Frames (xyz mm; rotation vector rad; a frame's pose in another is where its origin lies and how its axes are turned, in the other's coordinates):
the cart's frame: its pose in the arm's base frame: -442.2 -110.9 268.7 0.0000 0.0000 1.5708
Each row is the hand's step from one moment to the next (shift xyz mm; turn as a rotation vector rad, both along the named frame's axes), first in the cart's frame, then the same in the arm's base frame.
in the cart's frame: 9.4 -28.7 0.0 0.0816 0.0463 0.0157
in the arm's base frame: 28.7 9.4 0.0 -0.0463 0.0816 0.0157
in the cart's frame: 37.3 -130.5 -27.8 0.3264 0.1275 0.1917
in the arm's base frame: 130.5 37.3 -27.8 -0.1275 0.3264 0.1917
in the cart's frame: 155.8 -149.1 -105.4 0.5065 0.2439 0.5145
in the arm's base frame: 149.1 155.8 -105.4 -0.2439 0.5065 0.5145
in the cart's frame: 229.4 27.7 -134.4 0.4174 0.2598 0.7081
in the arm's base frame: -27.7 229.4 -134.4 -0.2598 0.4174 0.7081
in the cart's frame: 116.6 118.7 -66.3 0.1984 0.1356 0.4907
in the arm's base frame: -118.7 116.6 -66.3 -0.1356 0.1984 0.4907
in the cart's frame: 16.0 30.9 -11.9 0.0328 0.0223 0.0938
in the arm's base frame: -30.9 16.0 -11.9 -0.0223 0.0328 0.0938
